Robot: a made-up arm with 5 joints.
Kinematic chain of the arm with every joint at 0, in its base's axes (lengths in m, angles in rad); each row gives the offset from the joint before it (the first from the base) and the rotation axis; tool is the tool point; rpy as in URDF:
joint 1: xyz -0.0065 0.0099 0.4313 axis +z
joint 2: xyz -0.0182 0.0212 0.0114 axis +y
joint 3: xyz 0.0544 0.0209 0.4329 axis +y
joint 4: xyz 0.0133 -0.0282 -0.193 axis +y
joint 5: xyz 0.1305 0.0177 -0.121 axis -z
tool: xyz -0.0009 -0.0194 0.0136 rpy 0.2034 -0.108 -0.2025
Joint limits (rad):
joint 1: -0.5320..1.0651
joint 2: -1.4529..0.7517
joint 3: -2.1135..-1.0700
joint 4: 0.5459..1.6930
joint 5: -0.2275..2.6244
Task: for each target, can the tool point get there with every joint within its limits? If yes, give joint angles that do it. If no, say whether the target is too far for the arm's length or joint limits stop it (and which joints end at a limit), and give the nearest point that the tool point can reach.
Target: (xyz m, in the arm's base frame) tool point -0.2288 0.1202 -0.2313
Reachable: no: joint limits stop it (at a limit: joint 1, joint 2, joint 3, joint 5) | nearest point 0.1035 0.3096 0.3986 | short by 0.737 m
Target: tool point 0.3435 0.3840 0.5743
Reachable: yes | joints 0.7715 0.5424 -1.6180 1.3160 1.1305
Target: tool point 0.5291 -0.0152 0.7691
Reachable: yes | joints -0.0733 0.3830 -1.9393 1.2475 0.4139
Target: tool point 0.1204 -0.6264 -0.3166
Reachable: no: too far | nearest point 0.3433 -0.1815 0.3711 | short by 0.849 m
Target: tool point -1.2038 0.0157 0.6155
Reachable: no: too far | nearest point -0.6600 0.0131 0.8408 | short by 0.589 m
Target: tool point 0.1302 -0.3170 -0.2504
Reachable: no: joint limits stop it (at a limit: joint 1, joint 2, joint 3, joint 5) | nearest point 0.3164 -0.1657 0.3725 | short by 0.667 m
